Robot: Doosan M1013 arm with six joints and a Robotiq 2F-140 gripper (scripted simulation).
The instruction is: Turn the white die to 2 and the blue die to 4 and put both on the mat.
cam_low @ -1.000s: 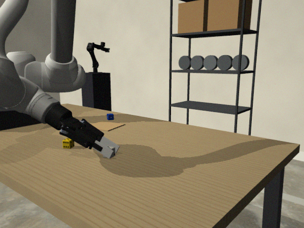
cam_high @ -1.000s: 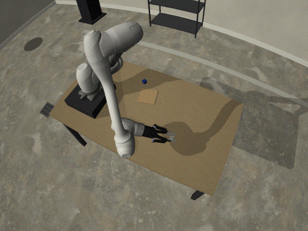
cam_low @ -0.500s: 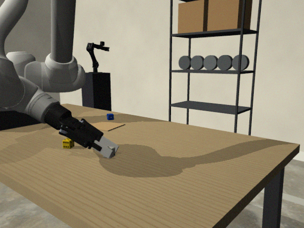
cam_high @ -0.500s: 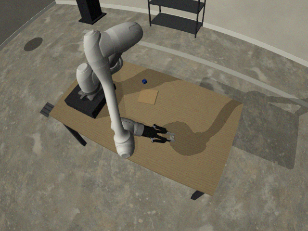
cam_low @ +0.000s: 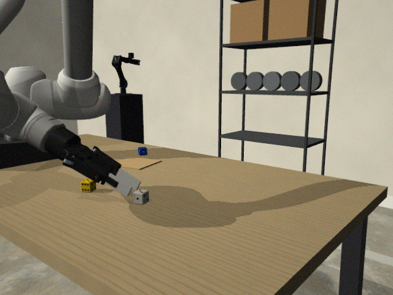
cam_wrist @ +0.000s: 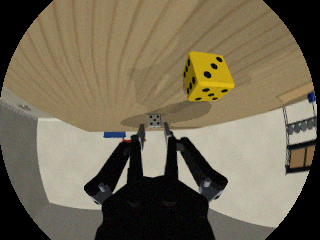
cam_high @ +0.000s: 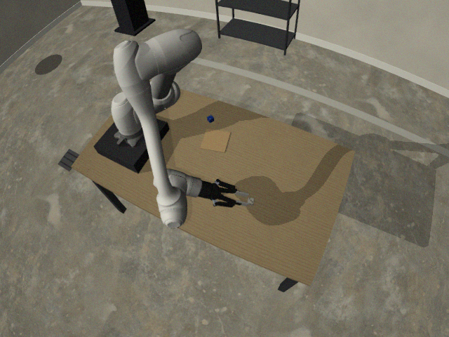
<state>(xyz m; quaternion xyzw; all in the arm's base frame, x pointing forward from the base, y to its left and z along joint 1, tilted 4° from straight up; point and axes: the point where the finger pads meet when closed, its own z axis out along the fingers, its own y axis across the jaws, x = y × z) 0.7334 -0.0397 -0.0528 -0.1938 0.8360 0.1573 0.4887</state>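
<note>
My gripper is now 4 cm short of the white die, 2 cm to the right of it and 3 cm above it. Round my hand: blue die: 41 cm behind, 37 cm to the left, 3 cm below; then mat: 31 cm behind, 26 cm to the left, 5 cm below; then yellow die: 14 cm behind, 2 cm to the right, 3 cm below.
</note>
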